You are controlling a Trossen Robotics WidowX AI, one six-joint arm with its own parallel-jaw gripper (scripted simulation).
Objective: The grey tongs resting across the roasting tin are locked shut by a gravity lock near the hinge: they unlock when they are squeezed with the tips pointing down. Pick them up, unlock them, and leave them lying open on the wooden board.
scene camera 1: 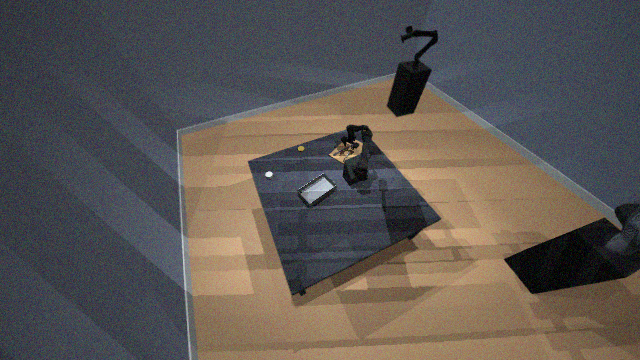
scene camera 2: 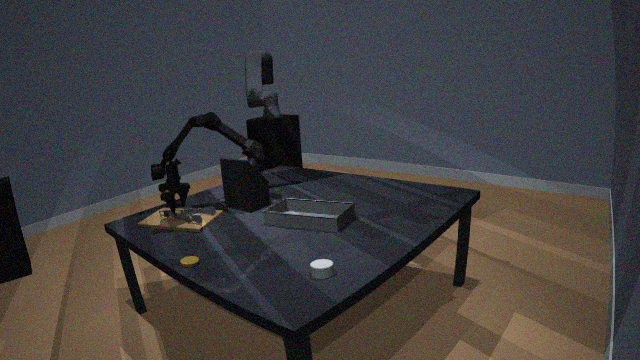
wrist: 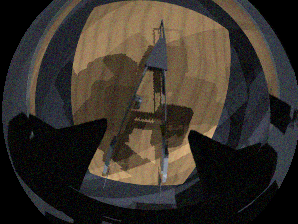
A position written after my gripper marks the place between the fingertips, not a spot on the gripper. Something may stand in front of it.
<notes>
My gripper (wrist: 149, 129) is open and holds nothing. Further things: a wooden board (scene camera 2: 155, 220) and a roasting tin (scene camera 1: 312, 192).
The wooden board also shows in the wrist view (wrist: 110, 57).
</notes>
